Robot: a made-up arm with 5 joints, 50 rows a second.
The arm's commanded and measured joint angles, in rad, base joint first. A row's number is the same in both.
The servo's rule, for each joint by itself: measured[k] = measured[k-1] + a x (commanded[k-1-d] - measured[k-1]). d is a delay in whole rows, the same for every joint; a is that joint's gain. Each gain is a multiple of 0.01, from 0.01 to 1. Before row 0 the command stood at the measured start. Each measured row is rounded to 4 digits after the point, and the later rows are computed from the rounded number. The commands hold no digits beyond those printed.
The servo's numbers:
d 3
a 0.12 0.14 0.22 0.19 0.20
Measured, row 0:
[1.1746, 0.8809, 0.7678, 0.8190, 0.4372]
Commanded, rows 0 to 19:
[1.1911, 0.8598, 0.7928, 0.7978, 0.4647]
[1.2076, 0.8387, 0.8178, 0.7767, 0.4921]
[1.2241, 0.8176, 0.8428, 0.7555, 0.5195]
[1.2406, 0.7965, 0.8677, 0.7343, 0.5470]
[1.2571, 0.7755, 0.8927, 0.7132, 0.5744]
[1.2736, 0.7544, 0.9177, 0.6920, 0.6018]
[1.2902, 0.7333, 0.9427, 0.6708, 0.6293]
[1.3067, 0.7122, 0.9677, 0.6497, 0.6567]
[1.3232, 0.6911, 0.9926, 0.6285, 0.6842]
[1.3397, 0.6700, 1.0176, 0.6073, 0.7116]
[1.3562, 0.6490, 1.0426, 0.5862, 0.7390]
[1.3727, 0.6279, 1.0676, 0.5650, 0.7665]
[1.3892, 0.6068, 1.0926, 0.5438, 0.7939]
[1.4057, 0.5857, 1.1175, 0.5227, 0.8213]
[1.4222, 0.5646, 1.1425, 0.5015, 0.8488]
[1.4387, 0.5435, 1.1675, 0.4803, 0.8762]
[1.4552, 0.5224, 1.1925, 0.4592, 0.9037]
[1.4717, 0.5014, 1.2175, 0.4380, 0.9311]
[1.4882, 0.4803, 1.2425, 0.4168, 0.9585]
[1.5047, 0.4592, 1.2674, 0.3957, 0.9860]
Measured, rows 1 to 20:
[1.1746, 0.8809, 0.7678, 0.8190, 0.4372]
[1.1746, 0.8809, 0.7678, 0.8190, 0.4372]
[1.1746, 0.8809, 0.7678, 0.8190, 0.4372]
[1.1766, 0.8779, 0.7733, 0.8150, 0.4427]
[1.1803, 0.8724, 0.7831, 0.8077, 0.4526]
[1.1856, 0.8647, 0.7962, 0.7978, 0.4660]
[1.1922, 0.8552, 0.8119, 0.7857, 0.4822]
[1.2000, 0.8440, 0.8297, 0.7719, 0.5006]
[1.2088, 0.8315, 0.8491, 0.7567, 0.5208]
[1.2186, 0.8178, 0.8697, 0.7404, 0.5425]
[1.2292, 0.8030, 0.8913, 0.7232, 0.5653]
[1.2405, 0.7873, 0.9136, 0.7052, 0.5891]
[1.2524, 0.7709, 0.9365, 0.6866, 0.6136]
[1.2649, 0.7538, 0.9598, 0.6675, 0.6387]
[1.2778, 0.7362, 0.9835, 0.6480, 0.6643]
[1.2912, 0.7181, 1.0075, 0.6282, 0.6902]
[1.3049, 0.6996, 1.0317, 0.6082, 0.7164]
[1.3190, 0.6807, 1.0561, 0.5879, 0.7429]
[1.3334, 0.6615, 1.0806, 0.5675, 0.7696]
[1.3480, 0.6420, 1.1052, 0.5469, 0.7964]

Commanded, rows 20 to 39:
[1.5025, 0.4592, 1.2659, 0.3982, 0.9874]
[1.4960, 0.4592, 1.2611, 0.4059, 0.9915]
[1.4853, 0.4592, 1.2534, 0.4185, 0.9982]
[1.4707, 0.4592, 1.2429, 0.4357, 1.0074]
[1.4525, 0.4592, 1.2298, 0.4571, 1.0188]
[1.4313, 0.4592, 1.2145, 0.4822, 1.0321]
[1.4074, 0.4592, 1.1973, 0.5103, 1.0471]
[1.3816, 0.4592, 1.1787, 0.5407, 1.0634]
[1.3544, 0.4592, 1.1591, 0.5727, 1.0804]
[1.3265, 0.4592, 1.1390, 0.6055, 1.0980]
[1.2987, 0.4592, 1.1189, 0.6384, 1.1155]
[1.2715, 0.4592, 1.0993, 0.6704, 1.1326]
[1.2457, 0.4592, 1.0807, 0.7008, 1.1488]
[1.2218, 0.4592, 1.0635, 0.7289, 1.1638]
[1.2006, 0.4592, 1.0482, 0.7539, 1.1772]
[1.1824, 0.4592, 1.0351, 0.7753, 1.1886]
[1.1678, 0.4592, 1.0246, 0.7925, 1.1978]
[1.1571, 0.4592, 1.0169, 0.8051, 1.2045]
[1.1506, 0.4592, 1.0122, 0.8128, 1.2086]
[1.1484, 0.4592, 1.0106, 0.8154, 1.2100]
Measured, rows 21 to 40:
[1.3628, 0.6223, 1.1299, 0.5262, 0.8233]
[1.3778, 0.6024, 1.1547, 0.5054, 0.8503]
[1.3930, 0.5824, 1.1795, 0.4846, 0.8774]
[1.4061, 0.5652, 1.1985, 0.4682, 0.8994]
[1.4169, 0.5504, 1.2123, 0.4564, 0.9178]
[1.4251, 0.5376, 1.2213, 0.4492, 0.9339]
[1.4306, 0.5266, 1.2261, 0.4466, 0.9486]
[1.4332, 0.5172, 1.2269, 0.4486, 0.9626]
[1.4330, 0.5091, 1.2242, 0.4550, 0.9765]
[1.4299, 0.5021, 1.2183, 0.4655, 0.9906]
[1.4241, 0.4961, 1.2096, 0.4798, 1.0052]
[1.4157, 0.4909, 1.1985, 0.4975, 1.0202]
[1.4050, 0.4865, 1.1854, 0.5180, 1.0358]
[1.3922, 0.4827, 1.1708, 0.5409, 1.0517]
[1.3777, 0.4794, 1.1551, 0.5655, 1.0679]
[1.3619, 0.4766, 1.1387, 0.5912, 1.0841]
[1.3451, 0.4742, 1.1222, 0.6174, 1.1000]
[1.3278, 0.4721, 1.1059, 0.6433, 1.1154]
[1.3104, 0.4703, 1.0903, 0.6684, 1.1300]
[1.2933, 0.4687, 1.0758, 0.6920, 1.1436]

